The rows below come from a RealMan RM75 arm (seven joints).
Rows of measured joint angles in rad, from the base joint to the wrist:
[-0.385, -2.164, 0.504, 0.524, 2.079, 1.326, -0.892]
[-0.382, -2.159, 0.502, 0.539, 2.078, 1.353, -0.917]
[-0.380, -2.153, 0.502, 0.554, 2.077, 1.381, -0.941]
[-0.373, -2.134, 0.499, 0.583, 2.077, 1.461, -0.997]
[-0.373, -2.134, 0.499, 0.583, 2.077, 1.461, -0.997]
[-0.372, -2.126, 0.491, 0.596, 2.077, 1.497, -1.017]
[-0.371, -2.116, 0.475, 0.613, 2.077, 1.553, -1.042]
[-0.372, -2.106, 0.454, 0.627, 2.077, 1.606, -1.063]
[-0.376, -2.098, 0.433, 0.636, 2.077, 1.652, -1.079]
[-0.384, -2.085, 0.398, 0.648, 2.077, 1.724, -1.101]
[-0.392, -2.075, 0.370, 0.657, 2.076, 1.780, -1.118]
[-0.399, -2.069, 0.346, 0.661, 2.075, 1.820, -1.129]
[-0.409, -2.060, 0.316, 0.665, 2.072, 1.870, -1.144]
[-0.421, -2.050, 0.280, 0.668, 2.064, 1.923, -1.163]
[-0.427, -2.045, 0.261, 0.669, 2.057, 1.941, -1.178]
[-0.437, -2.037, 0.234, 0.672, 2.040, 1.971, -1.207]
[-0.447, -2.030, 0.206, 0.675, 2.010, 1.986, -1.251]
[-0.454, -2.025, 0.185, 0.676, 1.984, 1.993, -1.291]
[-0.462, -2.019, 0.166, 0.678, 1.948, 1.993, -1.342]
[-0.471, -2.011, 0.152, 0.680, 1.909, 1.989, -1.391]
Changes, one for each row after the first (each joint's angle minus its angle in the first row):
[0.003, 0.005, -0.002, 0.015, -0.001, 0.027, -0.025]
[0.005, 0.011, -0.002, 0.030, -0.002, 0.055, -0.049]
[0.012, 0.030, -0.005, 0.059, -0.002, 0.135, -0.105]
[0.012, 0.030, -0.005, 0.059, -0.002, 0.135, -0.105]
[0.013, 0.038, -0.013, 0.072, -0.002, 0.171, -0.125]
[0.014, 0.048, -0.029, 0.089, -0.002, 0.227, -0.150]
[0.013, 0.058, -0.050, 0.103, -0.002, 0.280, -0.171]
[0.009, 0.066, -0.071, 0.112, -0.002, 0.326, -0.187]
[0.001, 0.079, -0.106, 0.124, -0.002, 0.398, -0.209]
[-0.007, 0.089, -0.134, 0.133, -0.003, 0.454, -0.226]
[-0.014, 0.095, -0.158, 0.137, -0.004, 0.494, -0.237]
[-0.024, 0.104, -0.188, 0.141, -0.007, 0.544, -0.252]
[-0.036, 0.114, -0.224, 0.144, -0.015, 0.597, -0.271]
[-0.042, 0.119, -0.243, 0.145, -0.022, 0.615, -0.286]
[-0.052, 0.127, -0.270, 0.148, -0.039, 0.645, -0.315]
[-0.062, 0.134, -0.298, 0.151, -0.069, 0.660, -0.359]
[-0.069, 0.139, -0.319, 0.152, -0.095, 0.667, -0.399]
[-0.077, 0.145, -0.338, 0.154, -0.131, 0.667, -0.450]
[-0.086, 0.153, -0.352, 0.156, -0.170, 0.663, -0.499]

